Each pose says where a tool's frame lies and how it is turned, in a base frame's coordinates. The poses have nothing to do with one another.
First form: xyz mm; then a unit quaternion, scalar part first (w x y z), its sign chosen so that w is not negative.
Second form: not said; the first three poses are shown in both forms.
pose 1, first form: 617 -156 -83 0.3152 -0.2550 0.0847 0.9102
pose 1, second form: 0.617 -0.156 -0.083 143.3 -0.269 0.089 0.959
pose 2, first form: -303 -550 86 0.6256 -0.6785 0.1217 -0.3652
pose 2, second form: -0.303 -0.550 0.086 102.5 -0.870 0.156 -0.468
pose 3, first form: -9 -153 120 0.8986 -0.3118 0.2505 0.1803
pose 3, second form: -0.009 -0.153 0.120 52.0 -0.711 0.571 0.411
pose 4, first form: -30 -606 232 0.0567 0.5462 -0.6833 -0.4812
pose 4, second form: -0.030 -0.606 0.232 173.5 0.547 -0.684 -0.482
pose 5, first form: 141 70 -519 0.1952 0.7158 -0.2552 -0.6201
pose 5, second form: 0.141 0.070 -0.519 157.5 0.730 -0.260 -0.632
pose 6, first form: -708 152 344 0.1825 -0.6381 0.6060 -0.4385
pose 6, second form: -0.708 0.152 0.344 159.0 -0.649 0.616 -0.446
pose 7, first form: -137 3 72 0.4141 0.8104 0.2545 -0.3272
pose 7, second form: -0.137 0.003 0.072 131.1 0.890 0.280 -0.359
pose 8, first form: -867 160 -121 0.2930 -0.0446 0.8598 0.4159
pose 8, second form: -0.867 0.160 -0.121 145.9 -0.047 0.899 0.435
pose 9, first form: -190 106 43 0.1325 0.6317 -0.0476 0.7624
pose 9, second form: -0.190 0.106 0.043 164.8 0.637 -0.048 0.769
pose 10, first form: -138 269 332 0.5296 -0.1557 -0.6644 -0.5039
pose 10, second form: -0.138 0.269 0.332 116.0 -0.184 -0.783 -0.594
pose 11, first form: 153 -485 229 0.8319 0.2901 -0.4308 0.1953
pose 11, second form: 0.153 -0.485 0.229 67.4 0.523 -0.776 0.352
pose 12, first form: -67 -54 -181 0.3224 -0.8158 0.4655 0.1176
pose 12, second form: -0.067 -0.054 -0.181 142.4 -0.862 0.492 0.124
